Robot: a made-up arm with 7 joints. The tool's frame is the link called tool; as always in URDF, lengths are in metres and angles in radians. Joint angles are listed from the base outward. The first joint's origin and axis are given. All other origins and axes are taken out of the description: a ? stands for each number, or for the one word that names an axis. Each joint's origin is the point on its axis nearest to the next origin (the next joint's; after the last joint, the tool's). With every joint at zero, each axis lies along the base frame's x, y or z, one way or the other. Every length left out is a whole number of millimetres.
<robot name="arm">
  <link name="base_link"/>
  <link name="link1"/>
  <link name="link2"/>
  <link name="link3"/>
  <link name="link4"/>
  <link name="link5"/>
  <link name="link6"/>
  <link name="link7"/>
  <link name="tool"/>
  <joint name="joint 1" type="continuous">
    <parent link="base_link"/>
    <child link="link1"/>
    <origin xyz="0 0.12 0.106"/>
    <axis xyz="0 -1 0"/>
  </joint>
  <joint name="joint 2" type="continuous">
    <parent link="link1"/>
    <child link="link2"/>
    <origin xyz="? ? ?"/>
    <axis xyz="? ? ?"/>
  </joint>
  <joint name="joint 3" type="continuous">
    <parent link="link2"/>
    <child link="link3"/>
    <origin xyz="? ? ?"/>
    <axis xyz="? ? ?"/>
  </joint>
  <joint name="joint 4" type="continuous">
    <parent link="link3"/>
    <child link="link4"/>
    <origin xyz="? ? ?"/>
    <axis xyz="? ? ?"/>
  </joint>
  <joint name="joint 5" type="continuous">
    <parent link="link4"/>
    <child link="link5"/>
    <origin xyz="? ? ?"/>
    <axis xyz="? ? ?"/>
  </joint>
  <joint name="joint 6" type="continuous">
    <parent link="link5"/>
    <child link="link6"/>
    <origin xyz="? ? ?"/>
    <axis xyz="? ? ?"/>
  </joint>
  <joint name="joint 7" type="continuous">
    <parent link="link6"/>
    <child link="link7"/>
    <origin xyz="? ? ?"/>
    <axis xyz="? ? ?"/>
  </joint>
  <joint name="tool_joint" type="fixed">
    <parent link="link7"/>
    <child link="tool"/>
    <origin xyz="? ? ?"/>
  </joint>
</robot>
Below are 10 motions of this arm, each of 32 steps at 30 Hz.
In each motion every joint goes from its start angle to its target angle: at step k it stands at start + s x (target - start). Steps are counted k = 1, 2, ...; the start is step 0. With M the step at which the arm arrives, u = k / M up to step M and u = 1 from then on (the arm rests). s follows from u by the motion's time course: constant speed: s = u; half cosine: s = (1 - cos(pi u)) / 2; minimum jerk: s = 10 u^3 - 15 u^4 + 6 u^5.
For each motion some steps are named. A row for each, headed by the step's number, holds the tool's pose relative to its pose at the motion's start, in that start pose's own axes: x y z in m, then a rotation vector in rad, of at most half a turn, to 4 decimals.
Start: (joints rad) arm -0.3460 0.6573 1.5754 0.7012 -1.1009 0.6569 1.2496
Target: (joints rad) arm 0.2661 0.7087 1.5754 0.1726 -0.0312 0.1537 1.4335
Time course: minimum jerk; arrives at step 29
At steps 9, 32:
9: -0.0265 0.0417 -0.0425 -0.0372 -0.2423 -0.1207
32: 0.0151 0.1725 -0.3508 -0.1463 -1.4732 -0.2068

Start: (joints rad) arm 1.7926 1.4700 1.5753 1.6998 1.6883 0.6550 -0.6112
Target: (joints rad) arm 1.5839 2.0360 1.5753 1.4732 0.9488 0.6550 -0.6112
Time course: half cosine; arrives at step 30
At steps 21, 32:
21: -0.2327 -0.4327 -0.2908 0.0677 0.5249 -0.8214
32: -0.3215 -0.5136 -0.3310 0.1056 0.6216 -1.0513

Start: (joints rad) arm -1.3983 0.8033 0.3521 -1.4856 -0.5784 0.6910 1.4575
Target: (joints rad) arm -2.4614 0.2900 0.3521 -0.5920 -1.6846 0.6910 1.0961
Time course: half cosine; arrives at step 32
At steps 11, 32:
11: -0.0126 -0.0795 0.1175 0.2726 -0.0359 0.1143
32: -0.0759 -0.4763 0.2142 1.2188 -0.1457 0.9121

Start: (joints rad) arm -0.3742 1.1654 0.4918 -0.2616 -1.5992 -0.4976 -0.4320
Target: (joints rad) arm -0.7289 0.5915 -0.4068 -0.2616 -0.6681 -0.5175 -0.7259
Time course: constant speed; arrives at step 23
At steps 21, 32:
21: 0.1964 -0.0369 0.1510 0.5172 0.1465 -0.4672
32: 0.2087 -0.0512 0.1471 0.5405 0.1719 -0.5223

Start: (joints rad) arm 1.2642 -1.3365 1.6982 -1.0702 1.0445 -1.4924 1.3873
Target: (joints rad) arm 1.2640 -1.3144 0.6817 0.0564 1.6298 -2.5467 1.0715
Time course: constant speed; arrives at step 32
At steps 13, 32:
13: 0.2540 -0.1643 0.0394 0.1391 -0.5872 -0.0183
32: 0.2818 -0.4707 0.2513 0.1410 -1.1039 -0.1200

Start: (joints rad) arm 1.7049 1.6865 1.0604 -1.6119 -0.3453 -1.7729 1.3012
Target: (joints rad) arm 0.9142 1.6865 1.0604 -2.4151 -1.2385 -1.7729 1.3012
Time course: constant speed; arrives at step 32
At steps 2, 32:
2: -0.0394 -0.0063 -0.0008 -0.0407 0.0619 -0.0161
32: -0.3980 -0.3426 0.2179 -1.1138 0.4740 0.0257

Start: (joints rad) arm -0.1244 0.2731 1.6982 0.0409 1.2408 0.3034 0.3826
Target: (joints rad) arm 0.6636 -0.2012 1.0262 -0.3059 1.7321 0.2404 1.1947
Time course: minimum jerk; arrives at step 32
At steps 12, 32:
12: -0.1210 -0.0116 0.0491 -0.0214 0.0566 0.0193
32: -0.3379 -0.0939 0.0416 -0.1702 0.2157 -0.1375

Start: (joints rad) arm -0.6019 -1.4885 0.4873 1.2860 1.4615 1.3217 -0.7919
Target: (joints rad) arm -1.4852 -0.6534 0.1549 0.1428 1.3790 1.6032 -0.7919
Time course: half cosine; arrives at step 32
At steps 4, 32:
4: 0.0364 -0.0282 0.0204 -0.0280 -0.0386 0.0077
32: 0.5184 -0.2110 1.3456 0.0418 -1.2855 -0.1034

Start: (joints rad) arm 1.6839 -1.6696 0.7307 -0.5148 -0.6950 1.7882 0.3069
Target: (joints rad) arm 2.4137 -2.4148 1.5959 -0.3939 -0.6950 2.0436 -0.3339
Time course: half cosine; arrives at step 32
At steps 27, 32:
27: -0.2873 -0.5198 0.0775 -0.7395 -0.3230 -0.5076
32: -0.3179 -0.5419 0.0688 -0.7591 -0.3284 -0.5370

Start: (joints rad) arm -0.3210 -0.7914 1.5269 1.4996 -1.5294 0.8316 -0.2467
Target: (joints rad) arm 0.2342 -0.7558 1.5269 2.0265 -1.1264 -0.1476 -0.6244
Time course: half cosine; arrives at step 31
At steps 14, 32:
14: 0.1315 -0.3662 0.0911 -0.0981 -0.2319 -0.6370
32: -0.1049 -0.8490 0.1261 -0.4282 -0.3062 -1.4586

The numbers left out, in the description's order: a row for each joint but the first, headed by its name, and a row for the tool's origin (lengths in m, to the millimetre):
joint 2: xyz -0.16 0 -0.013, axis 0 0 1
joint 3: xyz 0.111 0.126 0, axis 0 -1 0
joint 4: xyz 0.077 0 -0.109, axis -1 0 0
joint 5: xyz 0 0.466 -0.031, axis 0 -1 0
joint 6: xyz 0.062 0 0.117, axis 0 0 1
joint 7: xyz 0.3 0.112 0, axis 0 1 0
tool: xyz -0.032 0 -0.392

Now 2 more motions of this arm.
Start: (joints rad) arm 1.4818 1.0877 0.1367 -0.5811 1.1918 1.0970 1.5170
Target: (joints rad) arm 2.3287 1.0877 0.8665 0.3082 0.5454 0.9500 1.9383
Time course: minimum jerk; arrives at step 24
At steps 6, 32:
6: -0.0031 0.0539 -0.0683 -0.1682 0.0335 -0.0193
32: 0.2669 0.1097 -0.6823 -1.1539 0.4432 -0.9556

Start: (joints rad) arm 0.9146 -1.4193 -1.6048 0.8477 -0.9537 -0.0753 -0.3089
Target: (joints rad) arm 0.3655 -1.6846 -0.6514 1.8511 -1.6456 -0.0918 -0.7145
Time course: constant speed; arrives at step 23
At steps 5, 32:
5: 0.1347 -0.1380 -0.0390 0.0001 0.0590 -0.2825
32: -0.0258 -0.6463 -0.3775 0.0482 0.7324 -1.3777

